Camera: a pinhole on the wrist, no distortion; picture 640 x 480 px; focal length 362.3 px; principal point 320.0 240.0 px. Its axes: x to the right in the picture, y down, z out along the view. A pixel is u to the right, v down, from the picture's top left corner.
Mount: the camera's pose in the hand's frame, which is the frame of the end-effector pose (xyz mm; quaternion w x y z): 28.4 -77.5 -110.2 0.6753 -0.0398 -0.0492 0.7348
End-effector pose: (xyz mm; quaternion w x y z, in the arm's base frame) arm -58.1 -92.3 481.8 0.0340 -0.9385 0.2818 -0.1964
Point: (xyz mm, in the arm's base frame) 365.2 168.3 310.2
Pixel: 27 136
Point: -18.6 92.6 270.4
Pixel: 272 389
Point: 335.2 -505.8 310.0
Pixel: outside the picture
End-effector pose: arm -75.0 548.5 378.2 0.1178 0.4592 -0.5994 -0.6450
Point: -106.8 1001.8 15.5
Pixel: 88 333
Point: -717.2 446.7 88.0
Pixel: outside the picture
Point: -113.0 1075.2 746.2
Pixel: outside the picture
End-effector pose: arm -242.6 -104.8 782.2 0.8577 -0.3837 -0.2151 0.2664
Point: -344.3 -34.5 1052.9
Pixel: 264 217
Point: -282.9 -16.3 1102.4
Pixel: 213 155
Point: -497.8 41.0 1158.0
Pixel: 291 242
